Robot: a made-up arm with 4 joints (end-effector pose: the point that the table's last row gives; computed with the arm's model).
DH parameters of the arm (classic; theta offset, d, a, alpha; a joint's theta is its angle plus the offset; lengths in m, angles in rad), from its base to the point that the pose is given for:
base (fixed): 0 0 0 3.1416
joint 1: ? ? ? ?
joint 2: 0 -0.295 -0.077 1.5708
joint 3: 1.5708 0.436 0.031 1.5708
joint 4: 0 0.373 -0.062 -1.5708
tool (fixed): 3.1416 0.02 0 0
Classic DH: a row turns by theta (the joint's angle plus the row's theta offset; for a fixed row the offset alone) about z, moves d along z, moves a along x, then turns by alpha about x.
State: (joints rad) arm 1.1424 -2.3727 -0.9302 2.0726
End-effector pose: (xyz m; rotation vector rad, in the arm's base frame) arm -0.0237 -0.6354 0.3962 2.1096 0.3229 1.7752
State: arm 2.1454 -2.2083 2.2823 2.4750
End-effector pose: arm -0.0162 -0.0568 0.0121 -0.4346 0.4049 -1.0553
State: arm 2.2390 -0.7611 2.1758 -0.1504
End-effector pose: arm -0.3056 0.2760 0.6908 -0.4597 -0.7599 -0.0262
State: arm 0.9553 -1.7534 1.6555 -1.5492
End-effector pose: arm -0.3345 -0.1478 0.2921 -0.8851 2.8270 -0.0470
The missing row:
joint 1: -1.5708 -0.538 0.103 1.5708
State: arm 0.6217 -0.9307 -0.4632 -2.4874
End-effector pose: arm 0.2579 -0.2909 1.0504 -0.8141 -2.0445 -1.5880
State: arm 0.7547 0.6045 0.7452 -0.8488
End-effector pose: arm 0.4007 0.3701 0.8358 -0.4070 -0.4230 0.1738
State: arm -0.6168 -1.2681 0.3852 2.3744
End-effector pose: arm 0.1868 -0.0946 0.8852 -0.3872 1.9023 1.9292
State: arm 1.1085 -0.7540 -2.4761 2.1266
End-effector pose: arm -0.1084 -0.6820 0.5759 -2.4693 0.1736 0.5075
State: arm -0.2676 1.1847 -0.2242 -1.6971
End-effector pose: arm 0.1310 0.7352 0.4468 -0.8531 -1.7638 1.0358
